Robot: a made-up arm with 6 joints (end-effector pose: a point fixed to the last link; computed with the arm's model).
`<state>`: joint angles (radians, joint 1 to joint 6).
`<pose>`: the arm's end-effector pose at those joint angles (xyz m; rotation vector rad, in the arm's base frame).
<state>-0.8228 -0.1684 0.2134 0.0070 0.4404 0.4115</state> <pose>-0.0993 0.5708 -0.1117 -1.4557 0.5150 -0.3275</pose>
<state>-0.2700 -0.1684 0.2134 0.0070 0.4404 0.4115</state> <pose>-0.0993 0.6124 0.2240 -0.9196 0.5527 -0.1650</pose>
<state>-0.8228 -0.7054 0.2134 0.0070 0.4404 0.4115</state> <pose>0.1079 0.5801 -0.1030 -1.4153 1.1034 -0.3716</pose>
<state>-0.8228 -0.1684 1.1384 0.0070 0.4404 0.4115</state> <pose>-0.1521 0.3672 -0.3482 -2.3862 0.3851 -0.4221</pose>
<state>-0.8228 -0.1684 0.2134 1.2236 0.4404 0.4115</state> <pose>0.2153 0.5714 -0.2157 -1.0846 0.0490 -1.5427</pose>
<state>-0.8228 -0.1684 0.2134 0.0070 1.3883 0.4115</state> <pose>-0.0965 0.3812 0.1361 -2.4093 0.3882 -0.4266</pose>
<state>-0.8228 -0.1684 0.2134 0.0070 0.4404 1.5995</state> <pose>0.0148 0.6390 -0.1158 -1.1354 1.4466 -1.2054</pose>
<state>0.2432 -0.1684 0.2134 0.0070 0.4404 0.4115</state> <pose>-0.0993 0.4871 0.5125 -0.4203 0.5599 -0.0187</pose>
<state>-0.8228 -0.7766 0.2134 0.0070 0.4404 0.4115</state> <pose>0.1350 0.5752 -0.1076 -1.4039 1.1815 -0.3763</pose>
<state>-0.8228 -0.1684 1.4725 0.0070 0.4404 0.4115</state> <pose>-0.1692 0.2534 -0.3740 -2.7208 0.3068 -0.4482</pose>
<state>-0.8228 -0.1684 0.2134 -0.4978 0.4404 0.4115</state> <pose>-0.1596 0.5129 0.0066 -1.4946 0.6697 0.2108</pose>
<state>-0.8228 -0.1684 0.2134 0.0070 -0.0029 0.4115</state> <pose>-0.0844 0.7164 -0.1457 -1.0098 0.5381 -0.2722</pose>
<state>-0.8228 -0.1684 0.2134 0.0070 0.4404 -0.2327</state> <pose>-0.1085 0.4964 -0.1182 -1.4636 -0.0073 0.1480</pose>
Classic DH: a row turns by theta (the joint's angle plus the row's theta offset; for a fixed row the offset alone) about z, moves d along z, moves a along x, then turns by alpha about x. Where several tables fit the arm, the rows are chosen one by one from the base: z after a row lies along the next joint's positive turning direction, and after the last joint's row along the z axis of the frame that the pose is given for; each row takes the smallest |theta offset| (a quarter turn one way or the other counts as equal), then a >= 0, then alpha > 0; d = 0 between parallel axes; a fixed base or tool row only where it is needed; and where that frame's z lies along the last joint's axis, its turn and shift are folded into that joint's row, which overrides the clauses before.
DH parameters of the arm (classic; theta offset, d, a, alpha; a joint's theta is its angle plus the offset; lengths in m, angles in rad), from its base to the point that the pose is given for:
base (fixed): 1.5708 0.1295 0 1.5708
joint 1: -1.5708 0.0273 0.1159 1.5708
joint 2: 0 -0.267 -0.1515 1.5708
joint 3: -1.5708 -0.0304 0.0586 -1.5708
joint 4: 0 -0.5347 -0.0004 1.5708
joint 5: 1.5708 0.1054 0.2112 1.5708
joint 6: 1.5708 0.2935 0.1182 -1.5708
tool (fixed): 3.1416 -0.0123 0 0

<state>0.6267 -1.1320 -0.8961 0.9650 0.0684 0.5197</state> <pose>0.7018 0.1663 0.3071 0.8627 2.2757 -0.6517</pose>
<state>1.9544 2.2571 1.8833 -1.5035 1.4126 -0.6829</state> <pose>-0.3174 -0.1333 0.6158 -0.8771 0.1641 0.0690</pose>
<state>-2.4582 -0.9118 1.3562 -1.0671 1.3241 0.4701</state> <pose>0.3219 -0.2709 -0.2248 0.8629 -1.5765 -0.2387</pose>
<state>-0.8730 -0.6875 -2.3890 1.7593 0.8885 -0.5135</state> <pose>0.2054 0.0243 0.1687 0.4393 1.5438 -1.2547</pose>
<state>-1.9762 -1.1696 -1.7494 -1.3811 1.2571 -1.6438</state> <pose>0.1723 -0.3321 0.1339 -1.1292 -1.4958 1.4418</pose>
